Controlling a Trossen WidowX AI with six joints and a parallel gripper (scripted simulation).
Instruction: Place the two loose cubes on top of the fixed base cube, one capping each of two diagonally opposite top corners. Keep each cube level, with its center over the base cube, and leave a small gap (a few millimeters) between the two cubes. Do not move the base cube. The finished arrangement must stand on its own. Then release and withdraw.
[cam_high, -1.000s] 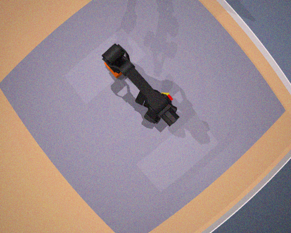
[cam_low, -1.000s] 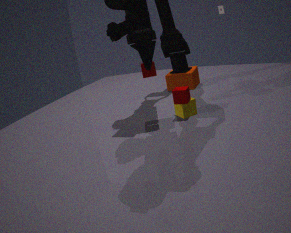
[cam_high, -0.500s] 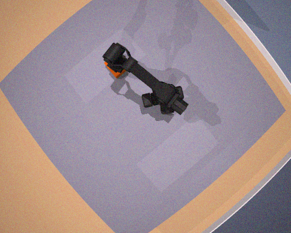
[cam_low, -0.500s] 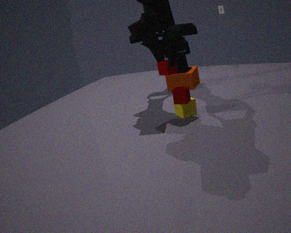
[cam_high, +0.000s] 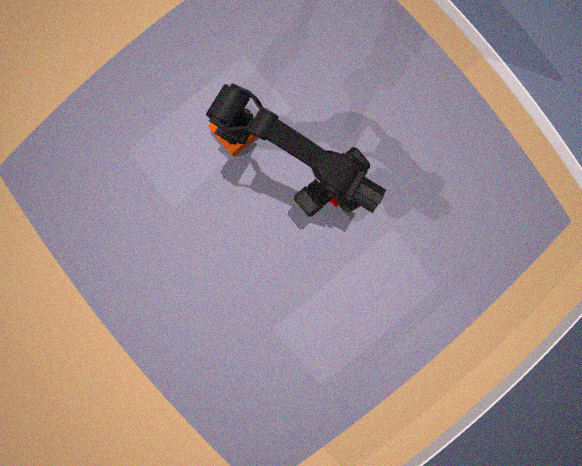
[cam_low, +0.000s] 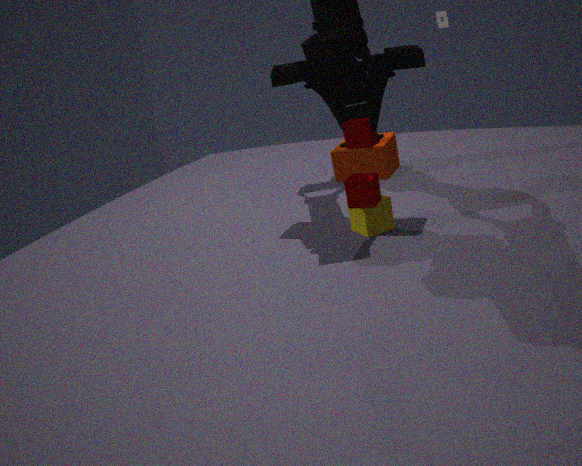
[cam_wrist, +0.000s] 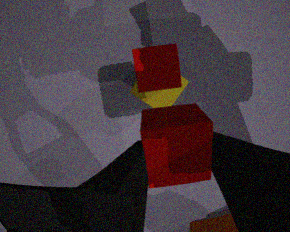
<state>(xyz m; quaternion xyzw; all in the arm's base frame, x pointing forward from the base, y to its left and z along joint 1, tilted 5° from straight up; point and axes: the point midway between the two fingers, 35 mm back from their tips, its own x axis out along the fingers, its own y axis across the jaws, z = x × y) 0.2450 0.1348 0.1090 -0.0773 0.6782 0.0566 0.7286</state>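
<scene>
My gripper tip is now 10 cm above the yellow base cube and 2 cm short of it.
</scene>
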